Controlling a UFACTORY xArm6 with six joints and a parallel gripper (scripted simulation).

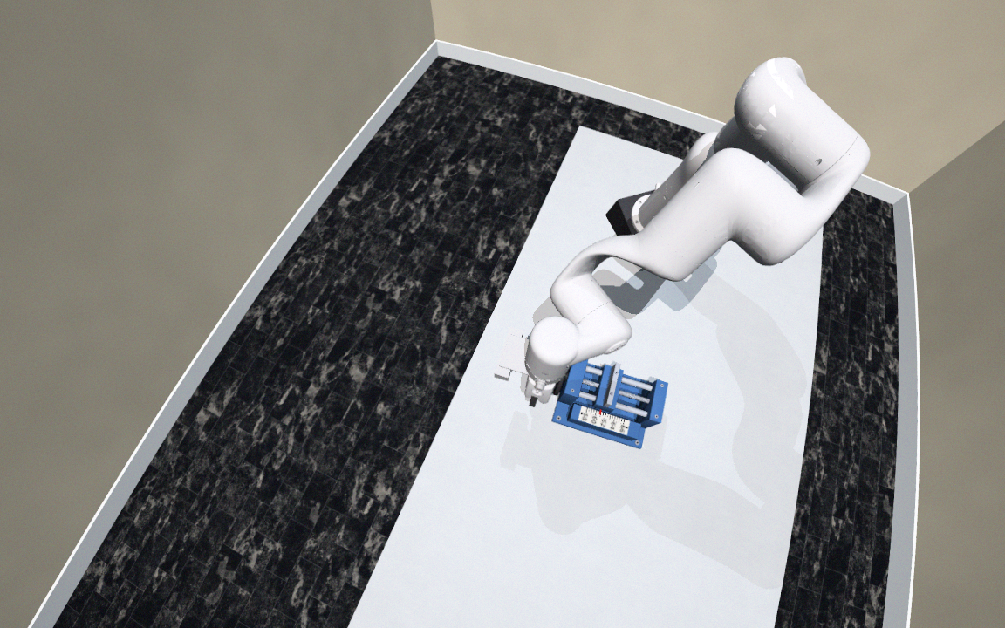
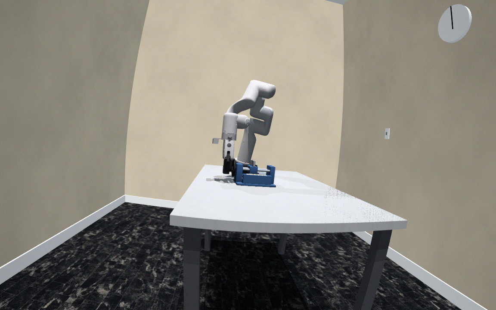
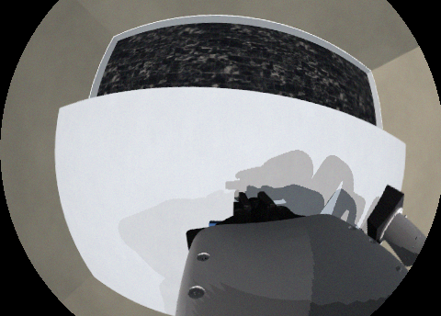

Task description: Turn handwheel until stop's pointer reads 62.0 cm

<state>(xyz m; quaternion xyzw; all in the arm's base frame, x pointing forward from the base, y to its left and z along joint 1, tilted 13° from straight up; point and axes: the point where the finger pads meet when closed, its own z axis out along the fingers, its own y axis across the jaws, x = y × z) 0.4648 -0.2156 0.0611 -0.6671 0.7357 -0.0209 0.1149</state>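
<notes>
Now: hand 140 mm to the right of the stop, 20 mm below it and 10 mm past it. Also, from my hand: handwheel (20 mm to the left, 10 mm behind).
</notes>
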